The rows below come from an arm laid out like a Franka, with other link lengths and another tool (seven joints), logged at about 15 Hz.
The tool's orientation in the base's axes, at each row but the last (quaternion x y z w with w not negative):
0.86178, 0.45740, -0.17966, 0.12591
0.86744, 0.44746, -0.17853, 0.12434
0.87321, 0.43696, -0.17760, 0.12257
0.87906, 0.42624, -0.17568, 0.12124
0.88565, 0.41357, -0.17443, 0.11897
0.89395, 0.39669, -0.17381, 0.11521
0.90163, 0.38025, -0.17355, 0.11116
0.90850, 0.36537, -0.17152, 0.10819
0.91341, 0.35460, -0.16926, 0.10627
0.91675, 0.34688, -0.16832, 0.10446
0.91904, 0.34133, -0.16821, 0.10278
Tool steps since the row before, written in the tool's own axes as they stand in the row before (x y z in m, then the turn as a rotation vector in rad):
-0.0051, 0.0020, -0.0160, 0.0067, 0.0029, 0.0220
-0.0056, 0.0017, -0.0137, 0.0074, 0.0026, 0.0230
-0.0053, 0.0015, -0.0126, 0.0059, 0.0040, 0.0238
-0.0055, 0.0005, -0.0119, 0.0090, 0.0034, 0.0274
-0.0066, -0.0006, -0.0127, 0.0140, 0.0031, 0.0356
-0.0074, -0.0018, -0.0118, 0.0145, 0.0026, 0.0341
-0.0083, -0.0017, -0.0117, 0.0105, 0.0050, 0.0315
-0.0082, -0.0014, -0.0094, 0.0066, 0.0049, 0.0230
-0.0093, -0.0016, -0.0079, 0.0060, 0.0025, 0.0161
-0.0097, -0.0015, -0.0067, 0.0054, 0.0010, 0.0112
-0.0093, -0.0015, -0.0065, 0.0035, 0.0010, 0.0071
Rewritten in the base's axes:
0.0021, 0.0012, 0.0167, 0.0016, -0.0050, -0.0226
0.0011, 0.0001, 0.0149, 0.0015, -0.0047, -0.0238
0.0008, 0.0000, 0.0137, 0.0017, -0.0069, -0.0238
-0.0003, 0.0001, 0.0131, 0.0022, -0.0056, -0.0284
-0.0017, 0.0003, 0.0142, 0.0033, -0.0049, -0.0379
-0.0034, 0.0003, 0.0136, 0.0035, -0.0037, -0.0368
-0.0040, -0.0003, 0.0139, 0.0033, -0.0071, -0.0327
-0.0043, -0.0011, 0.0117, 0.0025, -0.0067, -0.0233
-0.0057, -0.0020, 0.0107, 0.0021, -0.0032, -0.0169
-0.0062, -0.0027, 0.0098, 0.0018, -0.0009, -0.0123
-0.0060, -0.0024, 0.0094, 0.0015, -0.0008, -0.0078

